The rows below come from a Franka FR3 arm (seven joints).
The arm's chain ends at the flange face. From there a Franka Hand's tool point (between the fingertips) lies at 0.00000 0.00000 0.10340 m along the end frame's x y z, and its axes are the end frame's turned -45 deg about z.
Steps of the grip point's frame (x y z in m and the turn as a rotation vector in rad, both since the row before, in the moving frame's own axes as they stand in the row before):
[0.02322 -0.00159 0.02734 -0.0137 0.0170 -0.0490]
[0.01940 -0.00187 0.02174 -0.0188 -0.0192 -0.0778]
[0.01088 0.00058 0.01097 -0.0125 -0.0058 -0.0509]
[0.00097 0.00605 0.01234 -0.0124 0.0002 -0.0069]
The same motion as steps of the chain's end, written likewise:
[0.01306 -0.01725 0.02736 0.0023 0.0217 -0.0490]
[0.01232 -0.01782 0.02178 -0.0269 -0.0003 -0.0778]
[0.00758 -0.00861 0.01098 -0.0129 0.0047 -0.0509]
[0.00404 0.00270 0.01235 -0.0086 0.0089 -0.0069]

